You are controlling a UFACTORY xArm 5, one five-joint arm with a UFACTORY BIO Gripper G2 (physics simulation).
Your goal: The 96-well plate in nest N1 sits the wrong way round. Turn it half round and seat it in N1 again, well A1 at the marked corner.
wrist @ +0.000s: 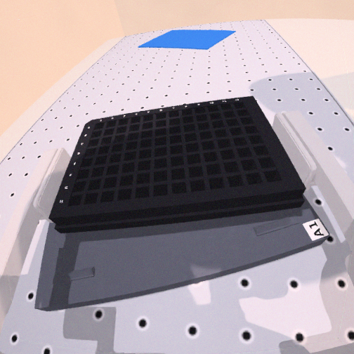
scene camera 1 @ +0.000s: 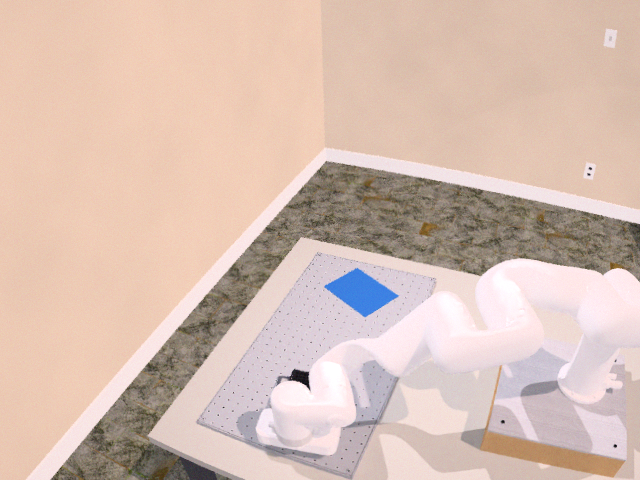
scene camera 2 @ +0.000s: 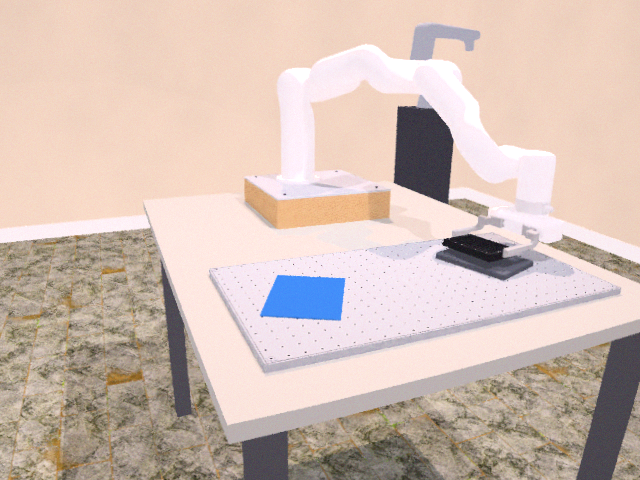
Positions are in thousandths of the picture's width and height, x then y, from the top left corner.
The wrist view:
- gripper: 470,394
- black 96-well plate: 600,451
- dark grey nest N1: 363,742
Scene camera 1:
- gripper: 493,803
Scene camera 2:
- gripper: 748,509
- black 96-well plate: 757,520
